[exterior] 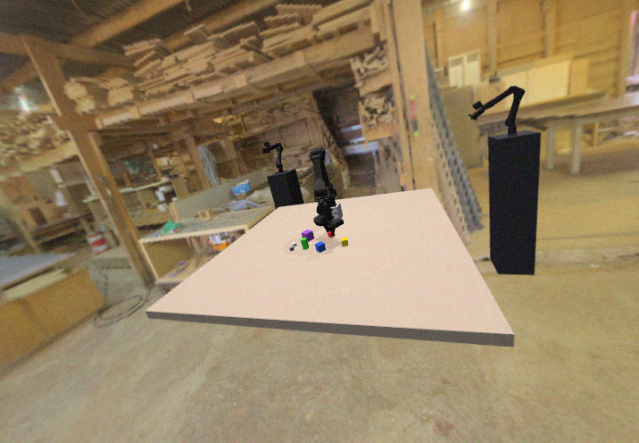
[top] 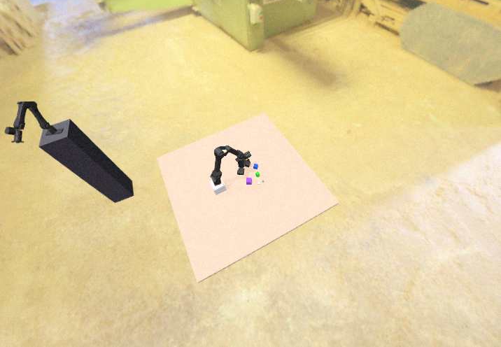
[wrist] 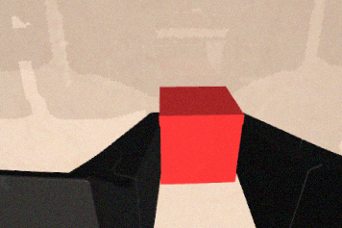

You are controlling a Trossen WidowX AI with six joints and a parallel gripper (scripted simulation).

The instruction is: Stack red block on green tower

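Right now my gripper tip is 130 mm short of the blue block and 10 mm to the left of it. Also, from my gripper tip: red block (right at my gripper tip); then purple block (140 mm to the right, 10 mm ahead, 10 mm above); then yellow block (100 mm to the left, 80 mm ahead).
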